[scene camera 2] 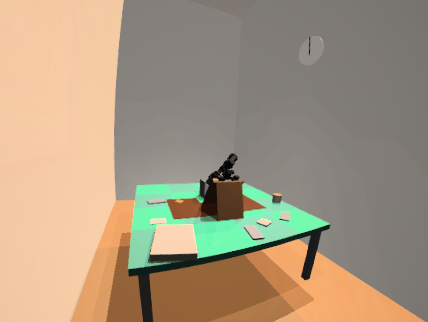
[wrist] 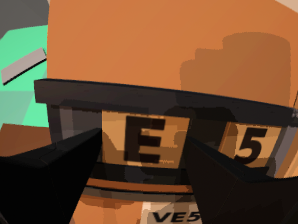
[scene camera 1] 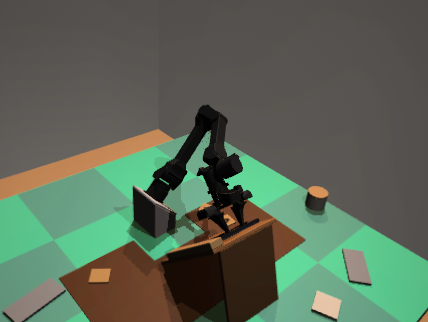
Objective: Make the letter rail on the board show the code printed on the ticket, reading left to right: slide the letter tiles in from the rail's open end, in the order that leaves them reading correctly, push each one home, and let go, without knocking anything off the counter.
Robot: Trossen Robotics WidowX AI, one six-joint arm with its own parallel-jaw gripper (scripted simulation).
A large beige slab shows in scene camera 2 (171, 242); in the wrist view it is hidden by a brown board, in scene camera 1 it is out of frame.
